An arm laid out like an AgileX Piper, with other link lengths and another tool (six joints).
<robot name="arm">
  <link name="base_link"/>
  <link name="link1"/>
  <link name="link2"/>
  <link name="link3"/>
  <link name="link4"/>
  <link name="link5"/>
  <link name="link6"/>
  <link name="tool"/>
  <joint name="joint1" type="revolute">
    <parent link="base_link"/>
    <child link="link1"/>
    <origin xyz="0 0 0.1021" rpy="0 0 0"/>
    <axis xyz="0 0 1"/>
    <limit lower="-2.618" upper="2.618"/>
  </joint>
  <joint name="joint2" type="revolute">
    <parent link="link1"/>
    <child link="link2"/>
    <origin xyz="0 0 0" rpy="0 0 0"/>
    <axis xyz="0 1 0"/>
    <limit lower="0" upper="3.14"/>
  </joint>
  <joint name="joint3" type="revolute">
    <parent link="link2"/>
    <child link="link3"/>
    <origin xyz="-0.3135 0 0.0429" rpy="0 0 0"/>
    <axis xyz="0 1 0"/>
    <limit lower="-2.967" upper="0"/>
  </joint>
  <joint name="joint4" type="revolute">
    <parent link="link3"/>
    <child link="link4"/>
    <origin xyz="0.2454 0 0.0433" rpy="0 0 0"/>
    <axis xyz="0.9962 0 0.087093"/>
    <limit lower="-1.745" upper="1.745"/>
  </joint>
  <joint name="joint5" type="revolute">
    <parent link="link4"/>
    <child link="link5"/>
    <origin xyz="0 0 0" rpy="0 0 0"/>
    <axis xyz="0 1 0"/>
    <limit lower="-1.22" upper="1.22"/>
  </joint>
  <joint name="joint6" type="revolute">
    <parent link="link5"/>
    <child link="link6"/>
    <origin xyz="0.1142 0 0.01" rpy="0 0 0"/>
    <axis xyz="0.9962 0 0.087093"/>
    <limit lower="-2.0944" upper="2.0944"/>
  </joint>
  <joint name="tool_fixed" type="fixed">
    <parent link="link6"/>
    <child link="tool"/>
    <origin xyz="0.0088 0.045 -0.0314" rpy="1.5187 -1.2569 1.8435"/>
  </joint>
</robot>
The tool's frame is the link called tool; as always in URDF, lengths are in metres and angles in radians.
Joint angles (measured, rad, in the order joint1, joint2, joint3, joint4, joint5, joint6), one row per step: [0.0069, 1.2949, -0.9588, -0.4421, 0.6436, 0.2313]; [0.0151, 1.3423, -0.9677, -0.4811, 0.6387, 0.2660]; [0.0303, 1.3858, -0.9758, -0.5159, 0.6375, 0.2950]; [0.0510, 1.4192, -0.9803, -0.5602, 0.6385, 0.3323]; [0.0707, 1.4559, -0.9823, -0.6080, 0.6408, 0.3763]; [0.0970, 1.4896, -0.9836, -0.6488, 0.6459, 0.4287]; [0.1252, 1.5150, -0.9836, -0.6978, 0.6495, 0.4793]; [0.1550, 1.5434, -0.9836, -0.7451, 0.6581, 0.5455]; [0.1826, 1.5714, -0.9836, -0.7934, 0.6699, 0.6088]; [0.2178, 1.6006, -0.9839, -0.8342, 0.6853, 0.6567]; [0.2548, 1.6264, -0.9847, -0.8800, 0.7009, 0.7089]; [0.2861, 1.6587, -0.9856, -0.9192, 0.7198, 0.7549]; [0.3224, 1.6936, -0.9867, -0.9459, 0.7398, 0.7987]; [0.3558, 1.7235, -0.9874, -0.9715, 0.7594, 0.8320]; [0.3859, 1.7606, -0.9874, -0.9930, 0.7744, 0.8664]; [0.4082, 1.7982, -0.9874, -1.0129, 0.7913, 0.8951]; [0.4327, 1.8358, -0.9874, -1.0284, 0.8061, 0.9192]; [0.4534, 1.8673, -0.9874, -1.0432, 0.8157, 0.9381]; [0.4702, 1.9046, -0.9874, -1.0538, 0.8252, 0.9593]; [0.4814, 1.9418, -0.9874, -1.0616, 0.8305, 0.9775]
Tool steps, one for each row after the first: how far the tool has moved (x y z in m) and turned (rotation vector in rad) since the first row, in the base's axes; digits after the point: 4 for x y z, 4 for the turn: [0.0102, -0.0003, -0.0092, -0.0154, 0.0247, -0.0047]; [0.0188, 0.0017, -0.0182, -0.0315, 0.0504, 0.0001]; [0.0252, 0.0046, -0.0258, -0.0524, 0.0678, 0.0068]; [0.0315, 0.0073, -0.0351, -0.0737, 0.0887, 0.0092]; [0.0369, 0.0131, -0.0440, -0.0852, 0.1059, 0.0090]; [0.0411, 0.0188, -0.0507, -0.1053, 0.1127, 0.0164]; [0.0455, 0.0257, -0.0584, -0.1172, 0.1196, 0.0113]; [0.0493, 0.0316, -0.0660, -0.1337, 0.1266, 0.0056]; [0.0518, 0.0399, -0.0743, -0.1561, 0.1397, 0.0143]; [0.0541, 0.0487, -0.0813, -0.1807, 0.1435, 0.0240]; [0.0563, 0.0559, -0.0904, -0.2071, 0.1565, 0.0288]; [0.0573, 0.0656, -0.1007, -0.2273, 0.1733, 0.0344]; [0.0573, 0.0741, -0.1095, -0.2525, 0.1871, 0.0446]; [0.0575, 0.0823, -0.1209, -0.2745, 0.2055, 0.0528]; [0.0575, 0.0877, -0.1325, -0.3004, 0.2270, 0.0559]; [0.0566, 0.0940, -0.1443, -0.3256, 0.2489, 0.0640]; [0.0557, 0.0993, -0.1541, -0.3478, 0.2648, 0.0751]; [0.0546, 0.1036, -0.1660, -0.3682, 0.2867, 0.0792]; [0.0537, 0.1065, -0.1781, -0.3851, 0.3097, 0.0813]
